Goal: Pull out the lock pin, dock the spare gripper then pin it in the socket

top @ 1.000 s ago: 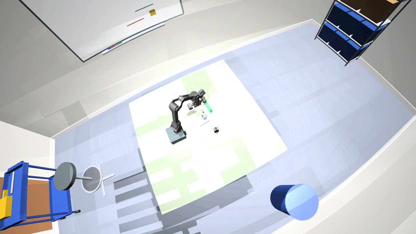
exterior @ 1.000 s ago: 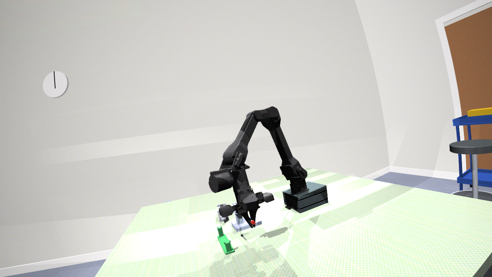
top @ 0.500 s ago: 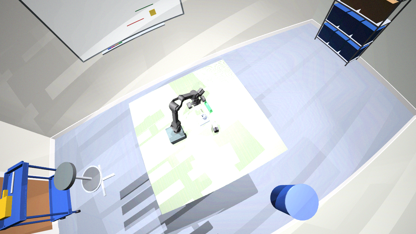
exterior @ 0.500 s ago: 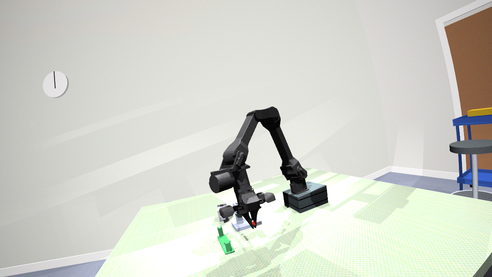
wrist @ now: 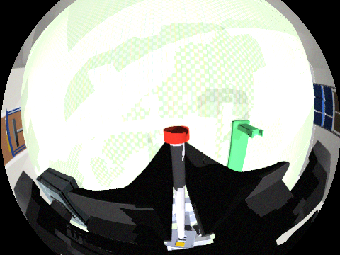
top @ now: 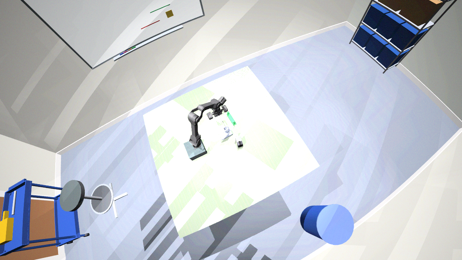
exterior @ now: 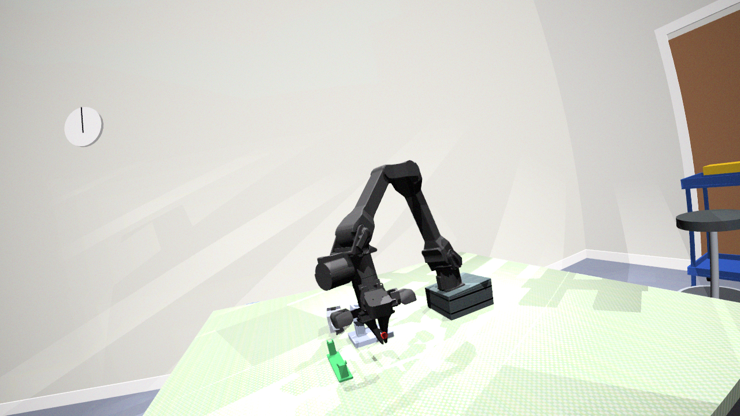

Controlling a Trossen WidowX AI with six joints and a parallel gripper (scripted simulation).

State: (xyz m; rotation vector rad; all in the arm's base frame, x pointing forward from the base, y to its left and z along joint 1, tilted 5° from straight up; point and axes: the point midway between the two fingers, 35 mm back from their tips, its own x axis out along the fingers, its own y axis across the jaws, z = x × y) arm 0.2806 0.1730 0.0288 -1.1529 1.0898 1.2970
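Now: the green rest 10 cm ahead of my gripper tip, 6 cm to the right of it and 4 cm below it. Round my gripper tip: spare gripper 6 cm ahead, 30 cm to the right, 3 cm below; then grey mount 17 cm to the right, 1 cm below.
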